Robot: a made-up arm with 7 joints. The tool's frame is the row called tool. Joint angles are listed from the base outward. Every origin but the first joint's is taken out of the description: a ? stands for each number. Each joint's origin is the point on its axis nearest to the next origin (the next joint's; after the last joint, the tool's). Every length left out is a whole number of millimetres.
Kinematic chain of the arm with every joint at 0, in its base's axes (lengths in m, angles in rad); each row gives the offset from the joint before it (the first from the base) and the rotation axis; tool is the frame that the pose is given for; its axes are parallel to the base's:
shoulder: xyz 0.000 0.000 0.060 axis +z
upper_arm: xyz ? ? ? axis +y
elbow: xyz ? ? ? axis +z
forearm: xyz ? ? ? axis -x
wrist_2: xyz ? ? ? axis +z
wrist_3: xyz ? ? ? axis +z
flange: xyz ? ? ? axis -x
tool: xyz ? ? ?
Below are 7 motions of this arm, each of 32 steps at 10 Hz.
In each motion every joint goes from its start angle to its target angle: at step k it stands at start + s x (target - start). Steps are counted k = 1, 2, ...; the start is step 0. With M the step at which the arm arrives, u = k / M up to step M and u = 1 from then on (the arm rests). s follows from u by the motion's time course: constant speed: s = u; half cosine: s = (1 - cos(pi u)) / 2; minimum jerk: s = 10 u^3 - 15 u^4 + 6 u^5.
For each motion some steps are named. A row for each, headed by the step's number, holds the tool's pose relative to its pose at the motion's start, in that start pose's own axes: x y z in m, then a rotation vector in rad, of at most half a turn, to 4 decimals.
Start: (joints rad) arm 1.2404 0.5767 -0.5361 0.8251 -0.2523 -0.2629 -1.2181
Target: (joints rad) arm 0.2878 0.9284 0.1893 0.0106 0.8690 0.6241 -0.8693
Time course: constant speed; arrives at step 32
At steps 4, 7, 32:
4: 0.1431 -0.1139 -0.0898 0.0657 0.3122 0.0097
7: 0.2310 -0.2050 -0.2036 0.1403 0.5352 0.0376
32: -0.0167 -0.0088 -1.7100 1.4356 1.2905 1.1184

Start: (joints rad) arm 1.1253 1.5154 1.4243 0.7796 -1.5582 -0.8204 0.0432
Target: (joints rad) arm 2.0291 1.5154 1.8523 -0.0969 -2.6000 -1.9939 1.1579
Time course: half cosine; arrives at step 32
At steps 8, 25, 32:
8: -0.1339 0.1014 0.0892 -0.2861 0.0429 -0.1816
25: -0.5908 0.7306 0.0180 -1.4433 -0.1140 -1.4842
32: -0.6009 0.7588 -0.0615 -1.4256 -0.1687 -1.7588

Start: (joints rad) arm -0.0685 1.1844 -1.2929 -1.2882 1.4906 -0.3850 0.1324
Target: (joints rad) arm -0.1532 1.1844 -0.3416 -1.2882 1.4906 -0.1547 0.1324
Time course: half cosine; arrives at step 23
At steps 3, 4, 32:
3: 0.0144 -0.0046 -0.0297 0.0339 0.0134 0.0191
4: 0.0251 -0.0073 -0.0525 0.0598 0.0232 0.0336
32: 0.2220 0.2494 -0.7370 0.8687 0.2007 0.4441

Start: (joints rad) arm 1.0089 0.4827 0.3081 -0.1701 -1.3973 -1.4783 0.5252
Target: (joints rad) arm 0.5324 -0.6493 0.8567 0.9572 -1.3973 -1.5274 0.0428
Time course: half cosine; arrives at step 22
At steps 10, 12, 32:
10: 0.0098 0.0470 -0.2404 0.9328 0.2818 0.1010
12: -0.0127 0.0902 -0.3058 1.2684 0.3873 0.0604
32: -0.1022 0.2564 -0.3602 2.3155 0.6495 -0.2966

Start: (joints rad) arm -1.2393 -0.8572 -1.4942 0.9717 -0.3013 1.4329 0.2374
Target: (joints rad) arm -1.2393 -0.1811 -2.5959 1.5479 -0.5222 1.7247 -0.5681
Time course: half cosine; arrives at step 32
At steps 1, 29, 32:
1: -0.0009 0.0005 0.0020 0.0027 0.0039 -0.0003
29: 0.1412 0.2655 0.8553 1.0308 1.3514 -0.8388
32: 0.1548 0.2730 0.8703 1.0501 1.3710 -0.8739

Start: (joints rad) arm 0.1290 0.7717 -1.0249 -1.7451 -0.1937 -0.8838 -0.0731
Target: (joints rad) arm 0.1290 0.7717 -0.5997 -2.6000 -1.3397 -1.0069 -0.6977
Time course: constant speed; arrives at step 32
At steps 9, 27, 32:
9: -0.2943 -0.0233 -0.1283 0.1375 0.1998 -0.4275
27: -0.8259 0.2966 -0.0307 0.0695 0.3052 -1.3690
32: -0.8902 0.4519 0.0314 -0.0444 0.2569 -1.6120

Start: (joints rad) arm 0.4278 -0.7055 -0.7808 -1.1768 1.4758 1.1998 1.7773
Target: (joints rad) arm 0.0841 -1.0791 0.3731 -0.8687 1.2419 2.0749 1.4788
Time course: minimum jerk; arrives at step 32
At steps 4, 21, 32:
4: -0.0045 0.0046 -0.0092 0.0125 -0.0200 -0.0123
21: 0.0490 0.2743 -0.4695 0.6312 -1.1057 -0.4899
32: 0.1532 0.3597 -0.5602 0.8236 -1.4568 -0.6138

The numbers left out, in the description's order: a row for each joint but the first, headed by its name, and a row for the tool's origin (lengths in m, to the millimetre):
upper_arm: 0.055 -0.079 0.000
elbow: -0.053 0.000 0.000
forearm: 0.033 -0.093 0.000
wrist_2: 0.000 -0.380 -0.071
wrist_3: 0.019 -0.321 0.000
flange: -0.098 -0.208 0.000
tool: 0.000 -0.295 0.109

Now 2 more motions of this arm.
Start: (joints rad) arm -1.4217 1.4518 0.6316 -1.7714 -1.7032 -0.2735 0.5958
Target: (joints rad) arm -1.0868 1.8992 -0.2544 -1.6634 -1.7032 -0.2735 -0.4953
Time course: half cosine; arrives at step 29
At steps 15, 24, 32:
15: -0.1595 0.1748 -0.5050 1.0882 0.1459 -0.1766
24: -0.2664 0.5672 -0.6755 1.9477 0.1110 -0.3952
32: -0.2727 0.6458 -0.6751 2.1022 0.0878 -0.4380

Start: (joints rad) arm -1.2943 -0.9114 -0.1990 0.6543 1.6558 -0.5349 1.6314
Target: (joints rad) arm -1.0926 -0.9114 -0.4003 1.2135 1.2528 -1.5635 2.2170
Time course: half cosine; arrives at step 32
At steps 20, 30, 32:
20: 0.0447 -0.0199 0.1578 -0.5689 0.9164 0.4794
30: 0.1027 0.0042 0.1646 -0.8368 1.2660 0.7539
32: 0.1043 0.0051 0.1641 -0.8452 1.2769 0.7631

